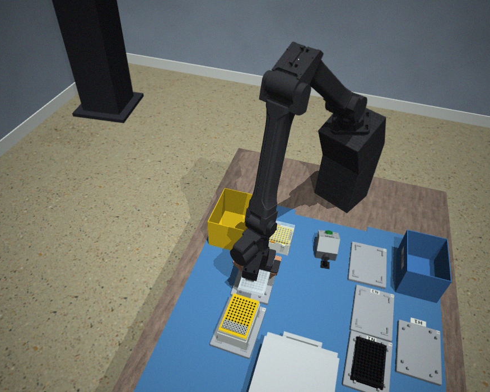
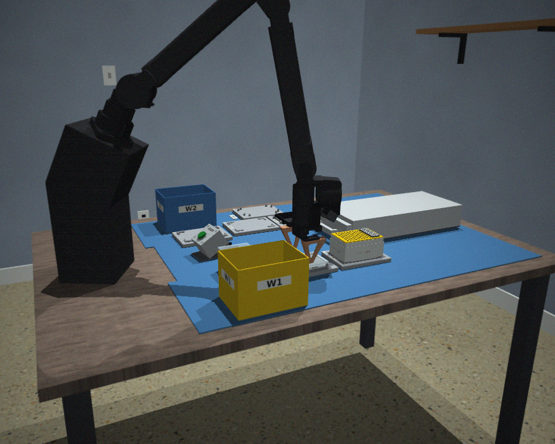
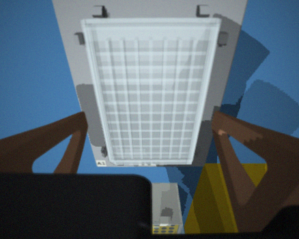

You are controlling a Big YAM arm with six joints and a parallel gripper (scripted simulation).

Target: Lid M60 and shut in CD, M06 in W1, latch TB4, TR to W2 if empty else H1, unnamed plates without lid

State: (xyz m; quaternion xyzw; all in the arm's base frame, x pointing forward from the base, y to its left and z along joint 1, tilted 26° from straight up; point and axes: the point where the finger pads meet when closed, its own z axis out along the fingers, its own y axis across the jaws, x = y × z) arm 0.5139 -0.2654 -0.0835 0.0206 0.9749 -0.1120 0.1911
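Right now my hand is 20 mm above the clear assay plate M06. The rest, counted from my hand: nest N2 (180 mm ahead, 20 mm to the right, 40 mm below); then tip rack TR (170 mm ahead, 30 mm to the right, 10 mm above); then nest N4 (40 mm below).
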